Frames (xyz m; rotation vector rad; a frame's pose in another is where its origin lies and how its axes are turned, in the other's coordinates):
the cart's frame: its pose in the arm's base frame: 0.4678 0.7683 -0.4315 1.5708 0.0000 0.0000
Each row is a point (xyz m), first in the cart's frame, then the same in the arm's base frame.
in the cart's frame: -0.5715 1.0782 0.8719
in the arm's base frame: -0.1037 -0.1036 0.6467
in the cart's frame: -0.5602 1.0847 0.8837
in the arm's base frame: -0.0924 -0.1154 0.6532
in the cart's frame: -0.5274 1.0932 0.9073
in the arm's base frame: -0.0596 -0.1390 0.6617
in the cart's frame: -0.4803 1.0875 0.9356
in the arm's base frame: -0.0125 -0.1673 0.6560
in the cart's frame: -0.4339 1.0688 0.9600
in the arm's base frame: 0.0339 -0.1917 0.6373
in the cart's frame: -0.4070 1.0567 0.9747
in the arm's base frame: 0.0608 -0.2064 0.6252
